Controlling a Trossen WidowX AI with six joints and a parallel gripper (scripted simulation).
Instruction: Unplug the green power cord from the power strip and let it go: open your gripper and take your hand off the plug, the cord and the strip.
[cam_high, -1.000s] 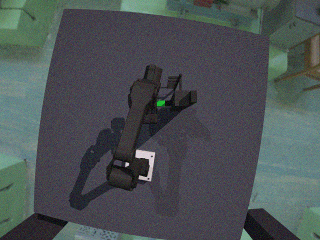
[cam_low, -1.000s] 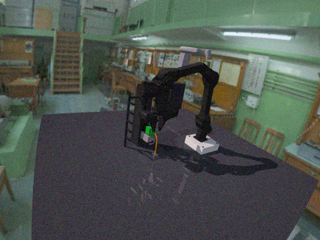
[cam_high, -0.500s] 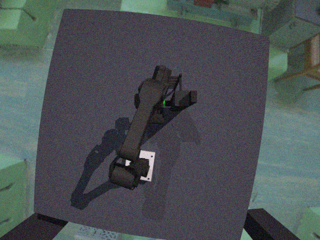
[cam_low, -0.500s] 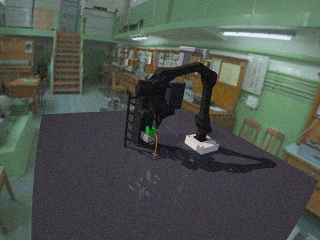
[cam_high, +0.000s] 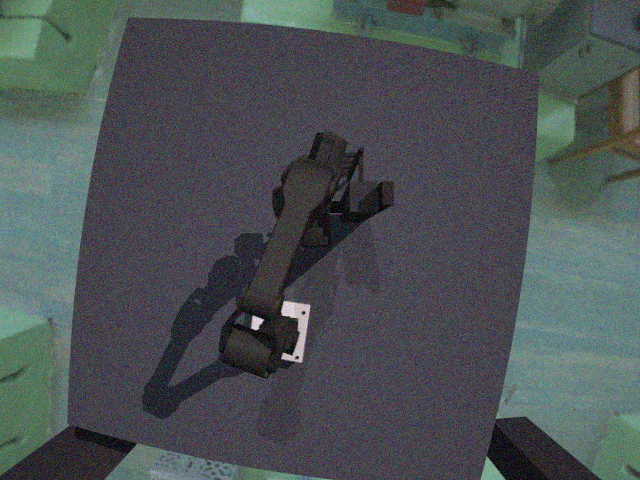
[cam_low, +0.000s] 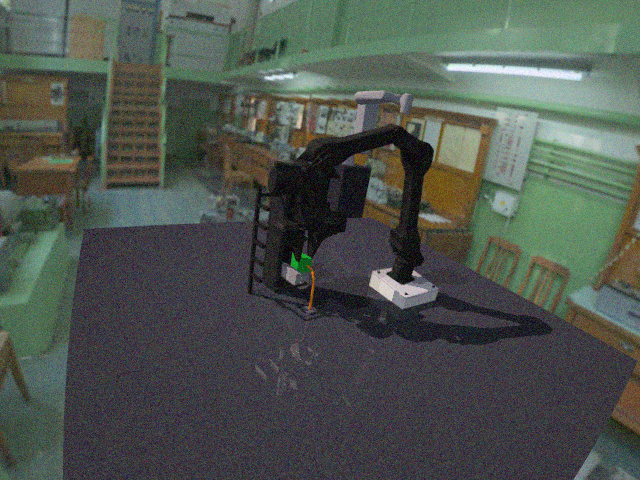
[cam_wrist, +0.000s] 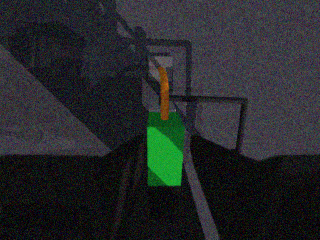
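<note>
My gripper tip is 3 cm to the left of the green plug.
</note>
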